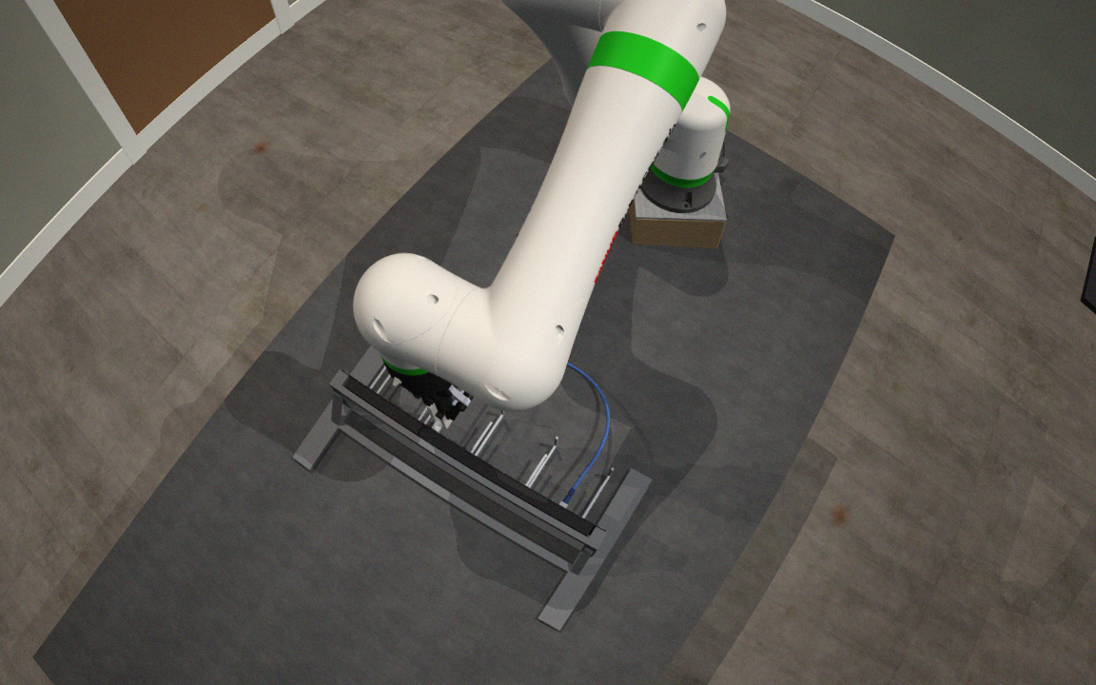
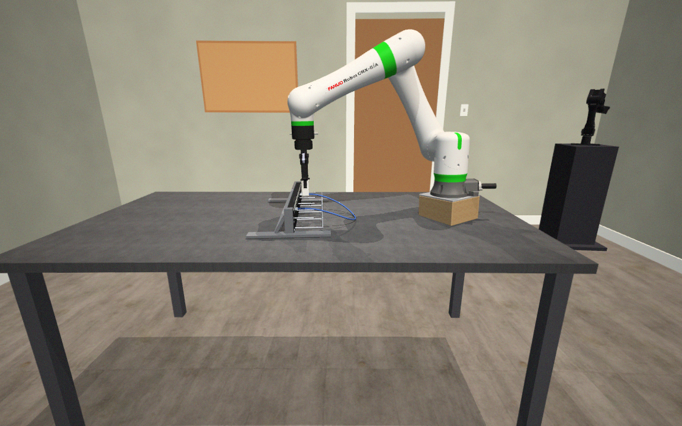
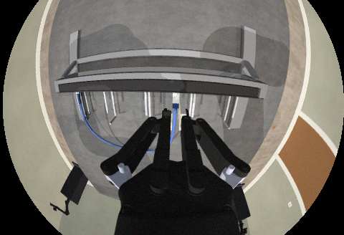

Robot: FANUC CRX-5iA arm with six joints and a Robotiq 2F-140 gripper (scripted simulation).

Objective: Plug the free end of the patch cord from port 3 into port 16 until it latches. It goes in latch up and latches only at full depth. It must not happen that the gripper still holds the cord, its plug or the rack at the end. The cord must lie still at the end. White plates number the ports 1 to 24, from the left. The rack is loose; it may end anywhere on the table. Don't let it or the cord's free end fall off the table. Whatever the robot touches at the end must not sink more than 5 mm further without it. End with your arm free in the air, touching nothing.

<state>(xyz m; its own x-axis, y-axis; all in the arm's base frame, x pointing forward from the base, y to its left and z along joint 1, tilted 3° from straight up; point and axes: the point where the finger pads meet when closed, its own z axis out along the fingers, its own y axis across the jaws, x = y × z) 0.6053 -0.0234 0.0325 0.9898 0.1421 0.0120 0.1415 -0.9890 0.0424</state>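
The plug lies 30 mm below my hand and 10 mm ahead of it.
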